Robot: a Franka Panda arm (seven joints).
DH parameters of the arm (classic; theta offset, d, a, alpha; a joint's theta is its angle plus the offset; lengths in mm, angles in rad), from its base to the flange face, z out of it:
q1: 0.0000 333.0 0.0 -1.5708
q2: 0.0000 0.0 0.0 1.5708
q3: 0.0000 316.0 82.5 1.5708
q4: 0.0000 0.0 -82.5 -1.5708
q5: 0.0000 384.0 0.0 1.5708
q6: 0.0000 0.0 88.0 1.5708
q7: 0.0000 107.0 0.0 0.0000
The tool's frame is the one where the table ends.
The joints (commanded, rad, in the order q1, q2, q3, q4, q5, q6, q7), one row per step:
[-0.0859 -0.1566 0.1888 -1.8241 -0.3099 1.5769 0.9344]
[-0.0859 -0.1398 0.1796 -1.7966 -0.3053 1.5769 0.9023]
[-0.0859 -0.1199 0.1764 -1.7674 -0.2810 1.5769 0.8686]
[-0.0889 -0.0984 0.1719 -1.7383 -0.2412 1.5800 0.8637]
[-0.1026 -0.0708 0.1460 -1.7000 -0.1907 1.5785 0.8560]
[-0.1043 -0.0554 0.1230 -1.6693 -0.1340 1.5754 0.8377]
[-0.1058 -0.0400 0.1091 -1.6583 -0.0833 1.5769 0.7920]
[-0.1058 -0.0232 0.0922 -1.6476 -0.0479 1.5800 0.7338]
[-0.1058 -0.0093 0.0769 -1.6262 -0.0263 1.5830 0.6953]
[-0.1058 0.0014 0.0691 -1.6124 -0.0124 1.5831 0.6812]
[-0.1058 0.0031 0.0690 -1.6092 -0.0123 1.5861 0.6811]
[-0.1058 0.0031 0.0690 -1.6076 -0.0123 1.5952 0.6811]
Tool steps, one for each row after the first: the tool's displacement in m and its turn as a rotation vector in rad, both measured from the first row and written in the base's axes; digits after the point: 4 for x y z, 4 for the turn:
[0.0062 -0.0044 0.0044 0.0116 0.0004 0.0214]
[0.0129 -0.0036 0.0072 0.0421 0.0038 0.0488]
[0.0203 -0.0036 0.0090 0.0868 -0.0033 0.0447]
[0.0296 -0.0202 0.0114 0.1444 -0.0107 0.0097]
[0.0347 -0.0281 0.0164 0.2054 -0.0193 0.0001]
[0.0394 -0.0316 0.0129 0.2605 -0.0079 0.0266]
[0.0446 -0.0376 0.0089 0.3009 0.0033 0.0649]
[0.0495 -0.0442 0.0115 0.3248 -0.0037 0.0885]
[0.0529 -0.0473 0.0121 0.3397 -0.0068 0.0947]
[0.0538 -0.0475 0.0130 0.3396 -0.0113 0.0955]
[0.0549 -0.0475 0.0145 0.3387 -0.0218 0.0974]

